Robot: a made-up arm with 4 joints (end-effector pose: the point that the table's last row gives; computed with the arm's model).
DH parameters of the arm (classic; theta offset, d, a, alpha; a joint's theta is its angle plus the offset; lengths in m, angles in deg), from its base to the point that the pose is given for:
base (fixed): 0 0.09 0 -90
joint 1: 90 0.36 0.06 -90
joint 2: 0 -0.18 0.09 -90
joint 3: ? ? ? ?
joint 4: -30.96 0 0.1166 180
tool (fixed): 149.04 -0.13 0 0
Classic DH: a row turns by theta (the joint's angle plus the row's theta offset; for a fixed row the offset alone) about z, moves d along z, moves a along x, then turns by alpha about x.
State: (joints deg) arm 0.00 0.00 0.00 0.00
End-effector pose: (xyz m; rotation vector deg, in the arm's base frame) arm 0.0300 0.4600 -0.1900 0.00 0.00 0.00
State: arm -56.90 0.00 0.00 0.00
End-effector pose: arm 0.2510 0.4600 -0.0378 0.00 -56.90 0.00
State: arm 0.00 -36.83 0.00 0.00
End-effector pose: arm 0.0300 0.5719 -0.0861 36.83 0.00 0.00
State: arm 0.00 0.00 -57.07 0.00
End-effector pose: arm -0.0106 0.4600 -0.0048 0.00 57.07 0.00
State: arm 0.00 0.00 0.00 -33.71
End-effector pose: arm 0.0801 0.4146 -0.1900 0.00 0.00 33.71
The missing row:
joint 3: -90 -0.16 0.05 -90
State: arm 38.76 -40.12 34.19 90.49
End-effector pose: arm 0.0705 0.7260 -0.0822 23.06 30.58 -111.47
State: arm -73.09 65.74 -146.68 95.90
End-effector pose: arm 0.3161 0.5359 0.1942 -43.05 81.65 -144.90
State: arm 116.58 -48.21 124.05 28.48
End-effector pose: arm -0.2133 0.5789 -0.2293 -22.79 -13.33 -69.63
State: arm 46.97 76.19 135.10 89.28
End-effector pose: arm -0.0020 0.3477 -0.3914 47.61 -46.29 5.04
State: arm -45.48 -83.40 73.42 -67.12
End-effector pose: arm 0.2311 0.5234 0.2765 26.39 -129.09 10.99
